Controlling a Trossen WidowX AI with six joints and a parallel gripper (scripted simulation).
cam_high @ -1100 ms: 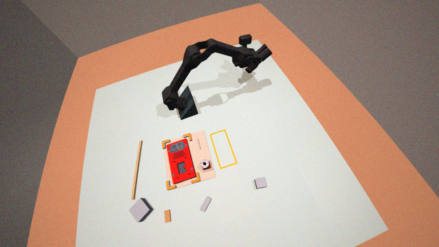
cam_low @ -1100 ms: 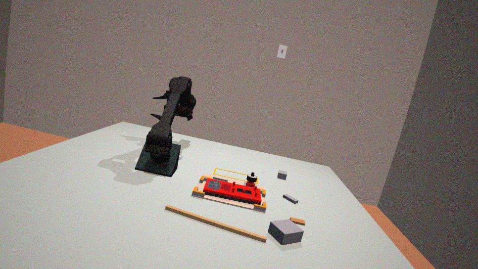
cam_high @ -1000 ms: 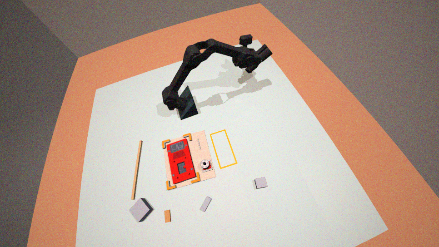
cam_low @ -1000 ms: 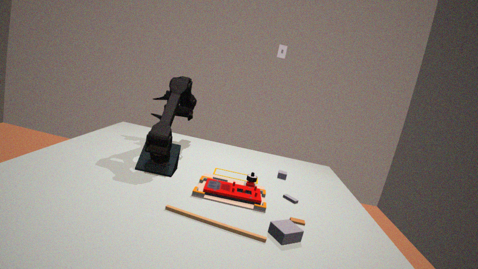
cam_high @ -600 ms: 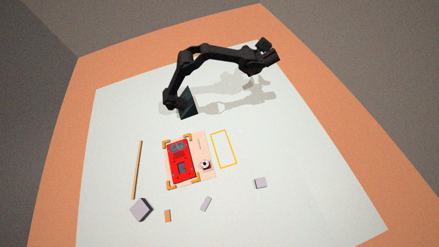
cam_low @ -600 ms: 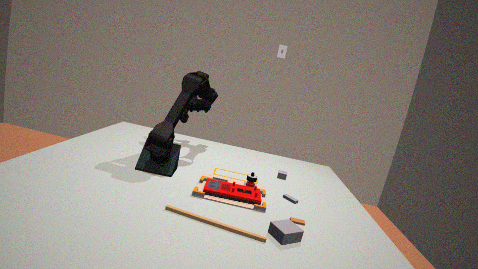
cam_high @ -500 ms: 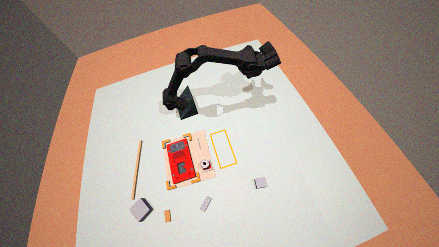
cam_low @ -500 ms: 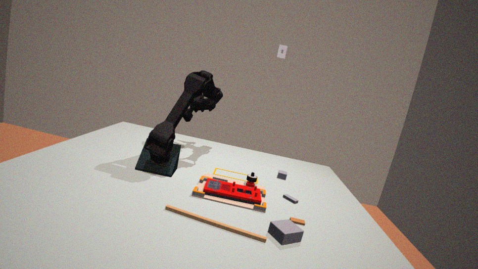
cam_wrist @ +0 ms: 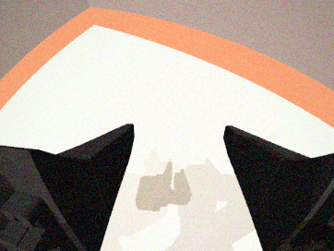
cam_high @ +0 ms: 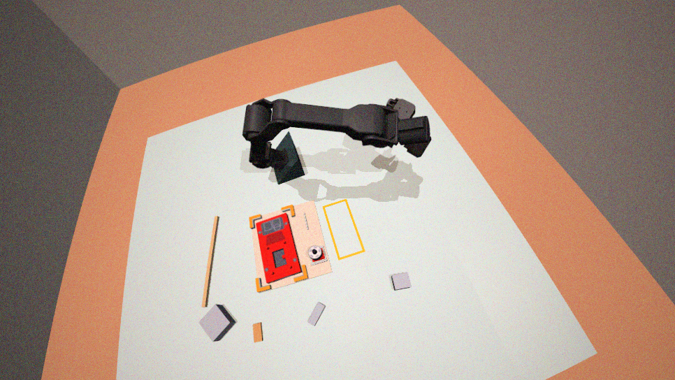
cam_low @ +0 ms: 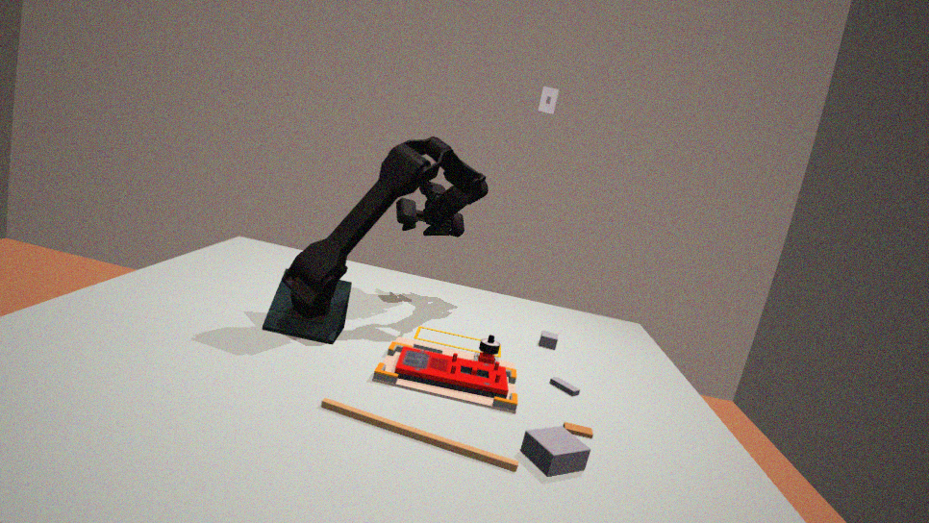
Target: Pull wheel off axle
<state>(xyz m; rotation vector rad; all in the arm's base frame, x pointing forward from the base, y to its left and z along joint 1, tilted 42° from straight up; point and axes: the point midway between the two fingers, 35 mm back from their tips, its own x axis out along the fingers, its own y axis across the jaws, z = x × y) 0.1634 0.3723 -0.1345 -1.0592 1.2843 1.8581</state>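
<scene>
Right now my gripper tip is 22 cm short of the wheel, 38 cm to the left of it and 14 cm above it. Round my gripper tip: grey cube 38 cm ahead, 18 cm to the right, 16 cm below; then long wooden strip 10 cm ahead, 72 cm to the right, 17 cm below.
</scene>
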